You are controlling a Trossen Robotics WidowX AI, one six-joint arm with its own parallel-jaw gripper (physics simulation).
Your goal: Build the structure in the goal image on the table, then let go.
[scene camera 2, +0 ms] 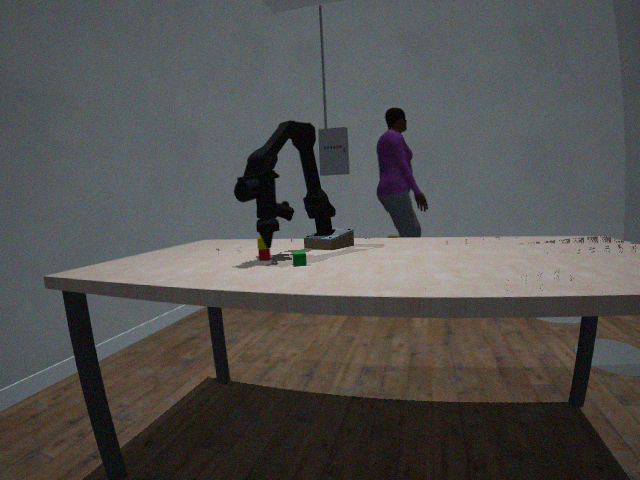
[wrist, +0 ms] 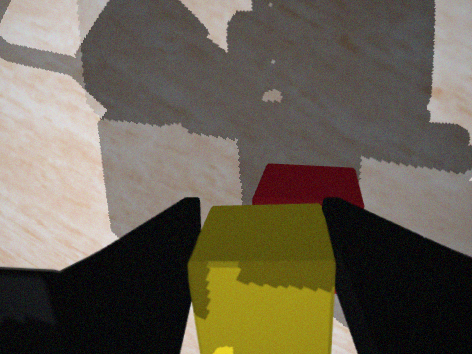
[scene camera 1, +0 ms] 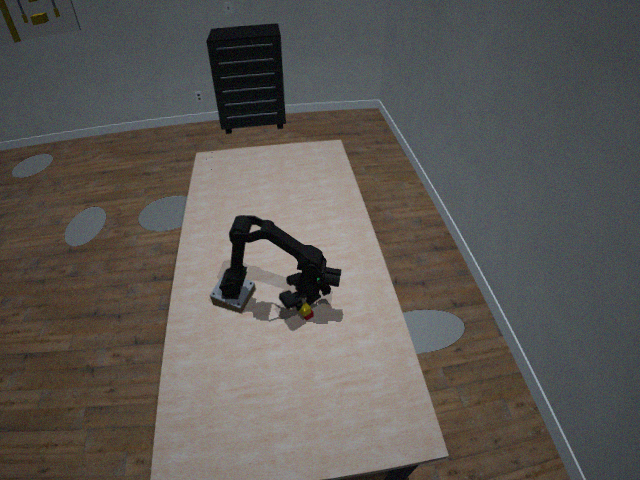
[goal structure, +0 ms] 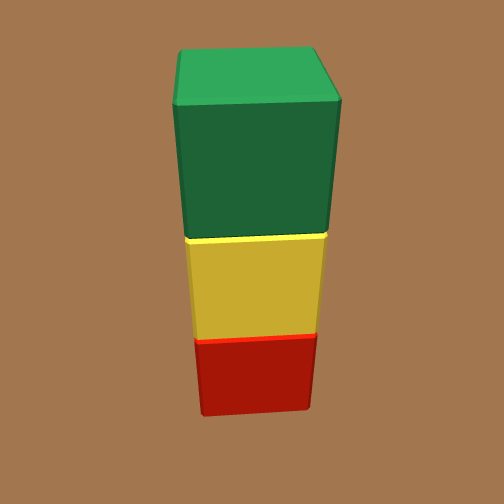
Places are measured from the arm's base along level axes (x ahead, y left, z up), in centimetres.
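Where they show: gripper, fingertip midpoint: (scene camera 2: 268, 245) (wrist: 261, 212) (scene camera 1: 302, 308); arm's base, origin of the base link: (scene camera 2: 325, 233) (scene camera 1: 230, 291).
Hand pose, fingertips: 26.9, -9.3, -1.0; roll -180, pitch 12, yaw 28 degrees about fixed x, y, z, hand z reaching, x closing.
Observation:
Each offset is from my fingertips to the top centre of the thing, as dx, dy, dz. Level surfaces: height alone.
A yellow cube @[+1.0, -1.2, +2.9] (scene camera 1: 306, 308) (scene camera 2: 261, 242) (wrist: 265, 300) is between the fingers of my gripper (scene camera 1: 300, 306) (scene camera 2: 266, 244) (wrist: 261, 212), which is shut on it. A red cube @[+1.9, -0.7, -0.6] (scene camera 1: 309, 316) (scene camera 2: 264, 254) (wrist: 308, 184) stands on the table. The yellow cube appears above the red one in scene camera 2. In the wrist view the red cube shows past the yellow cube's far edge, shifted right and partly hidden. I cannot tell if they touch. A green cube @[+8.6, +13.4, -0.6] (scene camera 2: 299, 258) stands apart on the table, right of the red cube in scene camera 2; it does not show in the other current views.
The arm's base (scene camera 1: 232, 296) (scene camera 2: 329, 239) sits on the table @[dz -3.9] (scene camera 1: 289, 408) (scene camera 2: 413, 281). A dark drawer cabinet (scene camera 1: 248, 77) stands beyond the table's far end. A person in purple (scene camera 2: 395, 165) stands behind the table in scene camera 2, near a grey wall box (scene camera 2: 333, 159).

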